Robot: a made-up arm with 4 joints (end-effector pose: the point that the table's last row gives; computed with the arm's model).
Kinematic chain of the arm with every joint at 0, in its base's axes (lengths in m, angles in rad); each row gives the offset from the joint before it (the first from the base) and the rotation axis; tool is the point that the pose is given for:
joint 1: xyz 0 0 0.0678 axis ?
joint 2: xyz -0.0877 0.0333 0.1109 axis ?
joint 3: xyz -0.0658 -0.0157 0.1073 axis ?
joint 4: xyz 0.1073 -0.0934 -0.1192 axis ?
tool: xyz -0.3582 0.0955 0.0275
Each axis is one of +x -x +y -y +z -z.
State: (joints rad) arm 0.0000 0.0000 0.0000 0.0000
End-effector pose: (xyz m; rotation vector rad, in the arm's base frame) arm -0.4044 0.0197 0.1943 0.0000 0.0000 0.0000
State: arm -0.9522 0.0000 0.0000 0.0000
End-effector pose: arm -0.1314 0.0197 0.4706 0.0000 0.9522 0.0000
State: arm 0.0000 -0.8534 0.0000 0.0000
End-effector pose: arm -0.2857 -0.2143 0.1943 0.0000 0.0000 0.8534
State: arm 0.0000 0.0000 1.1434 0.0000
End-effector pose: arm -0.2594 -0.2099 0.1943 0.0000 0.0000 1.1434
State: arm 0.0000 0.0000 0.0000 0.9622
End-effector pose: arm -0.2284 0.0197 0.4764 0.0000 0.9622 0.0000
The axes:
joint 1: -y
joint 2: -z
joint 3: +z
joint 4: +y

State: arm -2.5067 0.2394 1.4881 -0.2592
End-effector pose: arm 0.2094 -0.1990 0.1801 1.4870 1.8944 0.2827
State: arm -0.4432 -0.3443 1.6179 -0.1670
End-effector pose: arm -0.0173 -0.2360 0.1497 0.5907 0.1811 1.8758
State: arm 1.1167 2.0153 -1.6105 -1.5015
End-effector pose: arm 0.1764 0.1232 -0.1555 0.5612 -0.7001 2.8810
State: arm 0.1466 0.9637 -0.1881 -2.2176
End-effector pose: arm 0.0162 -0.1959 -0.1354 -1.2324 -2.0421 -0.7309
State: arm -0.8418 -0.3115 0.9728 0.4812
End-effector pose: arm 0.0802 -0.1907 0.4121 0.2458 1.1257 1.3483
